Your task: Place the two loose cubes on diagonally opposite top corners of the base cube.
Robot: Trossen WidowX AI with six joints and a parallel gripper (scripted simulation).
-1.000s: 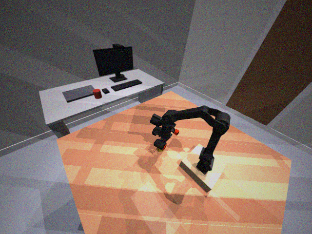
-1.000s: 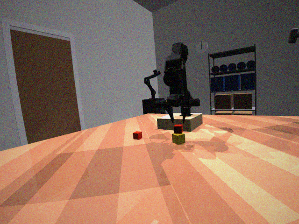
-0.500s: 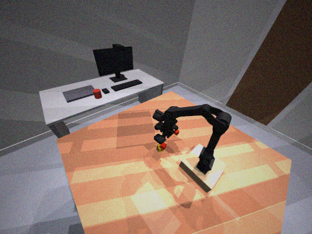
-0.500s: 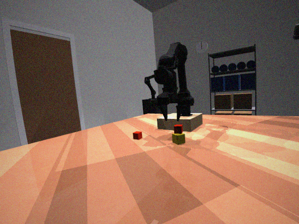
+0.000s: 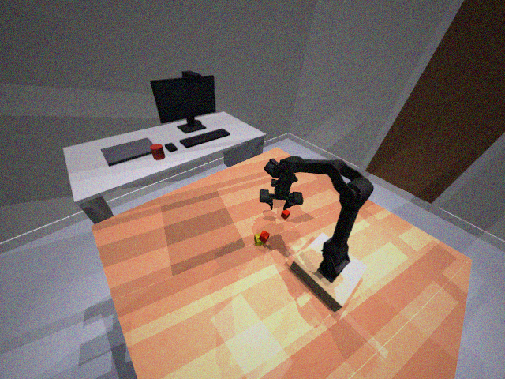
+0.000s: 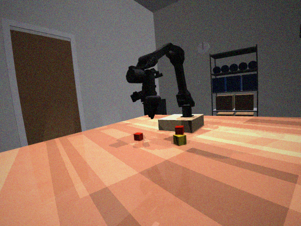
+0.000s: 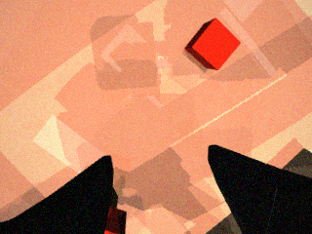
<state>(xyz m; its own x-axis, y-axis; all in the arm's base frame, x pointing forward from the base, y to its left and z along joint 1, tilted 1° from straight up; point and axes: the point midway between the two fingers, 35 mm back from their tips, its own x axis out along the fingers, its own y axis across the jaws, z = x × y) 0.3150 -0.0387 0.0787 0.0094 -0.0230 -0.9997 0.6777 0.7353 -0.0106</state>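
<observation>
Now: the yellow base cube 130 mm to the left of my gripper tip, 90 mm below it and 30 mm behind it.
</observation>
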